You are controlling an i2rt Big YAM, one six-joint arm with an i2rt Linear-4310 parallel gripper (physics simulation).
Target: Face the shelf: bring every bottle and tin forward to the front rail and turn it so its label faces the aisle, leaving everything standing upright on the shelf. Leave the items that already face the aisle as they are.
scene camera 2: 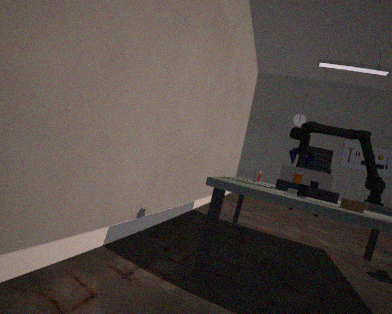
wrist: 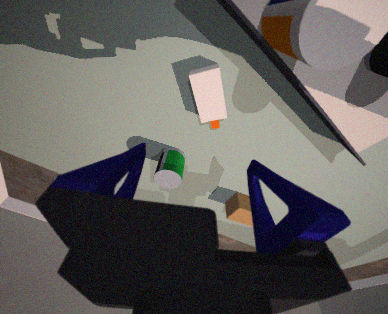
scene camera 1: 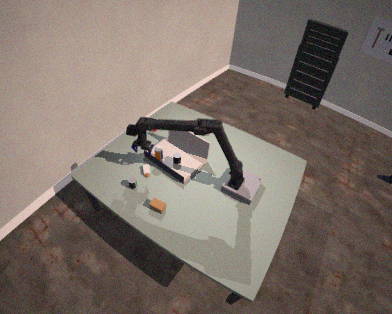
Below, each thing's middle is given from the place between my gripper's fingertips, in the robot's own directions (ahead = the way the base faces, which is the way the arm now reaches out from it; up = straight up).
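Labels:
The shelf point(scene camera 1: 194, 150) is 8 cm below my hand, 23 cm to the right of it and 11 cm behind it. I see the pale shelf board point(scene camera 1: 191, 162) 16 cm below my hand, 11 cm behind it and 23 cm to the right of it, while the white bottle with orange cap point(wrist: 206, 83) is 16 cm below my hand and 1 cm behind it. As for the bottle with blue label point(wrist: 325, 42), my hand is 8 cm above it, 13 cm to the left of it and 3 cm past it.

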